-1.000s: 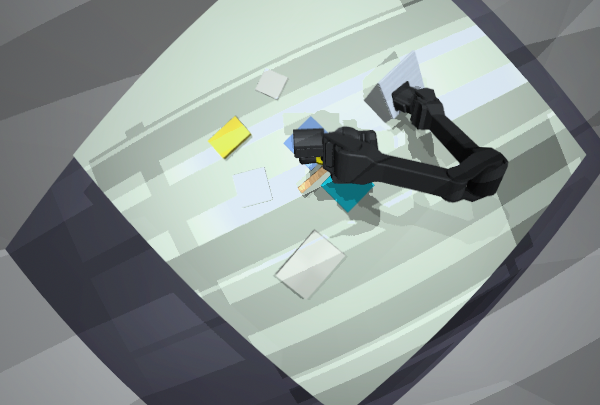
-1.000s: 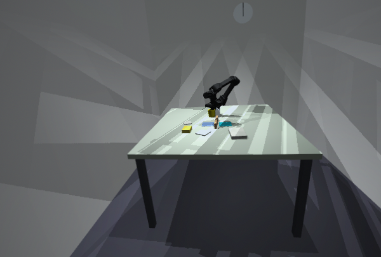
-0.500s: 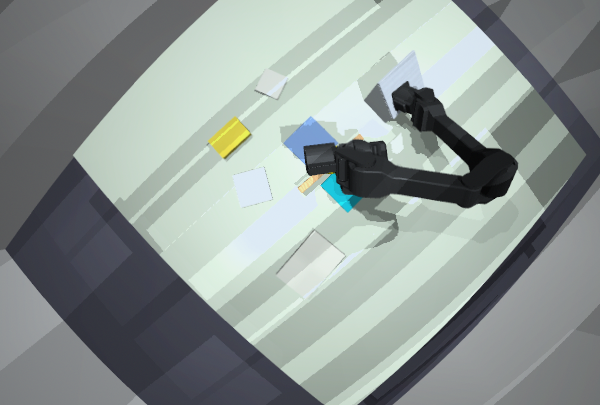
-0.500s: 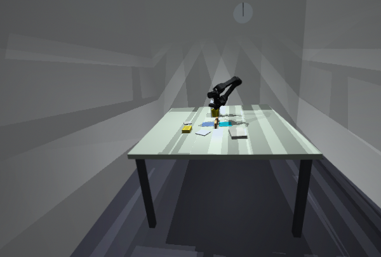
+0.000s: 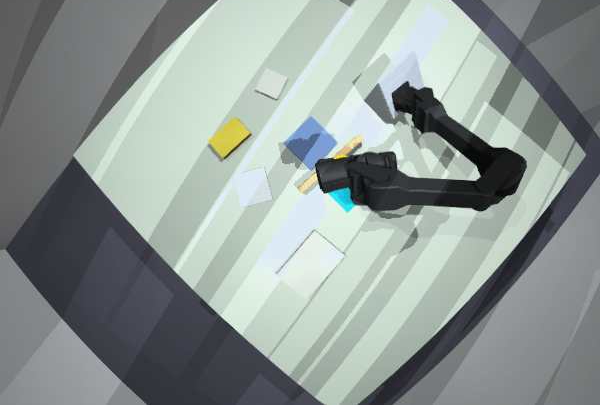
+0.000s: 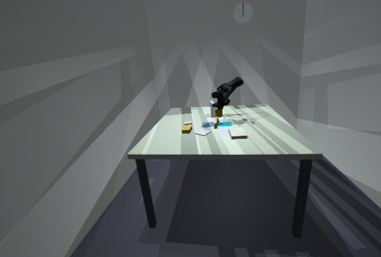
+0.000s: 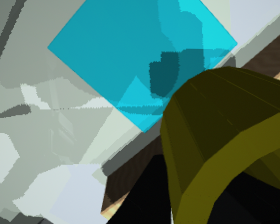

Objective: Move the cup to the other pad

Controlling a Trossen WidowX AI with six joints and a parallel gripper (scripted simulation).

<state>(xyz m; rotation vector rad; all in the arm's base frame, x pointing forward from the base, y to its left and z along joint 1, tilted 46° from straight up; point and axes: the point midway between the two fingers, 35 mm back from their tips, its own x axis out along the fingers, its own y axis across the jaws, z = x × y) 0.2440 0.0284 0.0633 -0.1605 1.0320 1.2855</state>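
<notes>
Right now the cyan pad is 13 cm below my gripper tip, 4 cm to the left of it and 2 cm ahead of it. Also, from my gripper tip: yellow cup 2 cm to the right, 2 cm ahead; wooden bar 10 cm below, 4 cm to the right, 2 cm ahead.
</notes>
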